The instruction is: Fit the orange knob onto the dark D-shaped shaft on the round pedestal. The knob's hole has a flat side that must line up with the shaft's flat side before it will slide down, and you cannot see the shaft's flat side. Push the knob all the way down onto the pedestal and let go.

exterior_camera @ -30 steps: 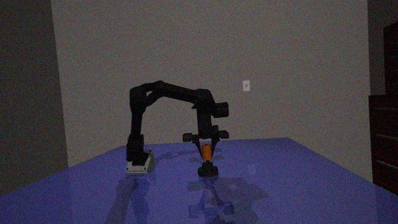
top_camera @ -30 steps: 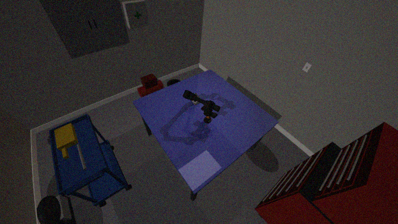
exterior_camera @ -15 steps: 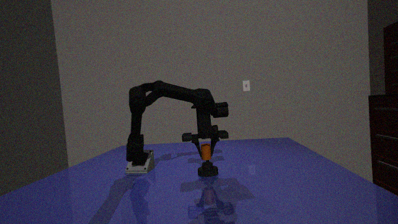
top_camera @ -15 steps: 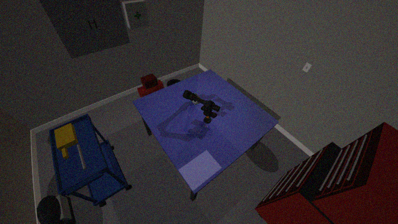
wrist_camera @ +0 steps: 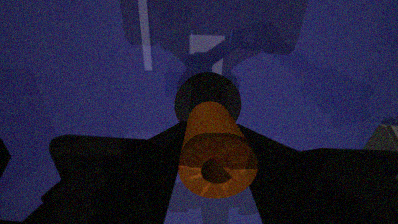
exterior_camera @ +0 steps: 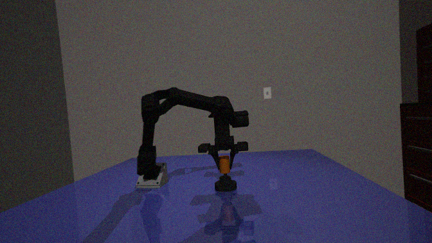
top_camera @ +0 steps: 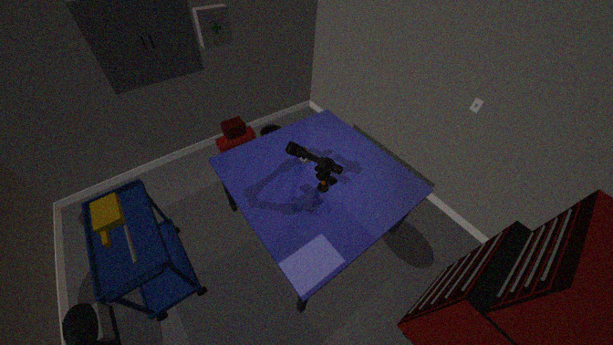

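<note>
Now: the orange knob 20 mm above my gripper tip. From my gripper tip the other things lie so: dark round pedestal (40 mm below).
</note>
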